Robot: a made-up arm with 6 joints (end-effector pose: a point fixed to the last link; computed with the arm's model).
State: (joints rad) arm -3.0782 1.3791 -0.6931 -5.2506 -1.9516 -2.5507
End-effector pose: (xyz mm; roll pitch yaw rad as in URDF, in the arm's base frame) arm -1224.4 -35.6 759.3 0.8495 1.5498 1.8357
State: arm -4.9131 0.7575 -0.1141 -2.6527 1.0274 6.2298
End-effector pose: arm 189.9 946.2 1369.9 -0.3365 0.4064 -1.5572
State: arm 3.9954 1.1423 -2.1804 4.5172 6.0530 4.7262
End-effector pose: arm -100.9 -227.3 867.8 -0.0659 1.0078 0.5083
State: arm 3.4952 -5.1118 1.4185 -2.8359 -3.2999 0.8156
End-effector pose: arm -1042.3 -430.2 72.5 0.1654 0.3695 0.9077
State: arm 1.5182 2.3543 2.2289 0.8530 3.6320 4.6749
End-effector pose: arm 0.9 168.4 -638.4 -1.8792 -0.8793 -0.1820
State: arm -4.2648 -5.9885 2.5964 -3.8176 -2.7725 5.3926
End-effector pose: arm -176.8 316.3 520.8 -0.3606 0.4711 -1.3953
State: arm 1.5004 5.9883 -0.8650 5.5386 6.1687 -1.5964
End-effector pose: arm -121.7 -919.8 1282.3 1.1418 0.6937 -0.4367
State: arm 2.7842 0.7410 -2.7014 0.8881 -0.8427 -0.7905
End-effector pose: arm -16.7 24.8 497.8 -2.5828 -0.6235 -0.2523
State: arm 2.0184 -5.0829 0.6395 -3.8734 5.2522 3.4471
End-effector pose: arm -625.9 1342.5 209.6 -2.4912 0.3341 -1.0131
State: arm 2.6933 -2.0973 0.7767 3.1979 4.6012 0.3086
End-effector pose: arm 1188.1 -631.7 -96.5 -0.0592 -0.3611 -0.1249
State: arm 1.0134 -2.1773 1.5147 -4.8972 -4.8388 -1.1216
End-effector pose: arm -729.4 -871.2 83.1 -1.3526 -0.2129 0.8989
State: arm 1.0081 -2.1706 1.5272 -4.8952 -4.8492 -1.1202
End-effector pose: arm -731.2 -863.0 95.8 -1.3477 -0.1936 0.9006
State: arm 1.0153 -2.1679 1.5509 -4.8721 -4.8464 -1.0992
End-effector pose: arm -720.0 -859.4 105.3 -1.3670 -0.1478 0.9326
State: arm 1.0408 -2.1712 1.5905 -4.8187 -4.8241 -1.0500
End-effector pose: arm -690.3 -862.3 109.5 -1.4189 -0.0630 1.0038
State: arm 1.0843 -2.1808 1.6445 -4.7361 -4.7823 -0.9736
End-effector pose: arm -642.3 -870.8 107.3 -1.4985 0.0594 1.1040
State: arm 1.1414 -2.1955 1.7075 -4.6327 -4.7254 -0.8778
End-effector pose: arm -580.6 -882.2 99.2 -1.5972 0.2064 1.2125
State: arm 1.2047 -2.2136 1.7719 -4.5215 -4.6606 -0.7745
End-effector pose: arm -512.4 -893.0 86.6 -1.7076 0.3563 1.3077
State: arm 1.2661 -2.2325 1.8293 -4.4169 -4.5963 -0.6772
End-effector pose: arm -446.3 -901.3 71.7 -1.8222 0.4853 1.3750
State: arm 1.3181 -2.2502 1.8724 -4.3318 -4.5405 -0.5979
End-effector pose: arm -390.5 -906.9 56.2 -1.9290 0.5761 1.4111
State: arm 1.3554 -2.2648 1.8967 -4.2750 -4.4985 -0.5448
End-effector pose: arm -351.0 -911.5 41.8 -2.0121 0.6226 1.4232
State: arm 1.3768 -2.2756 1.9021 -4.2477 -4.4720 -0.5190
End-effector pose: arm -329.0 -916.7 29.2 -2.0613 0.6306 1.4232
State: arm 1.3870 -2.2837 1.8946 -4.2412 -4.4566 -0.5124
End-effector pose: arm -319.5 -923.0 17.7 -2.0833 0.6144 1.4189
